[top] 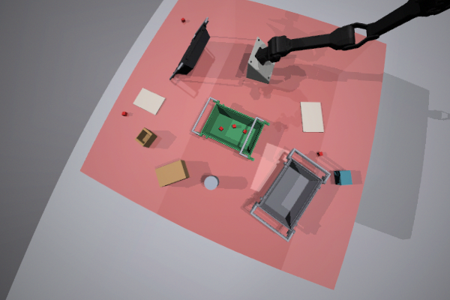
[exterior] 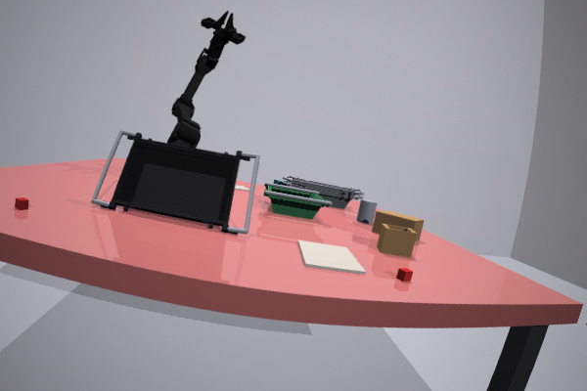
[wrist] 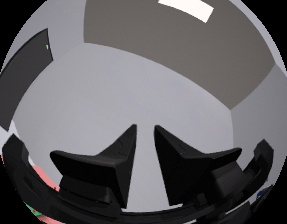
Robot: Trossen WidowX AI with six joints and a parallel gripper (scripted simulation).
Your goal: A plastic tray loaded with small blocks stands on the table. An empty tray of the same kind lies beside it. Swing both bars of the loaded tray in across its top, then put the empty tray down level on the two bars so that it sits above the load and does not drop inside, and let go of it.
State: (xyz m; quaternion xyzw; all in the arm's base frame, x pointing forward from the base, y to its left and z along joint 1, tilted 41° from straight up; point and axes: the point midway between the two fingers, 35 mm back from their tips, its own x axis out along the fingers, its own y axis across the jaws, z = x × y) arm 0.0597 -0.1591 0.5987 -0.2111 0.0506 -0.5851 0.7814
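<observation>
Now: the black tray 8 cm ahead of my gripper tip, 59 cm to the right of it and 60 cm below it. The rest, counted from my gripper tip: grey cylinder: 60 cm ahead, 20 cm to the right, 64 cm below; teal block: 34 cm ahead, 31 cm to the left, 65 cm below.
</observation>
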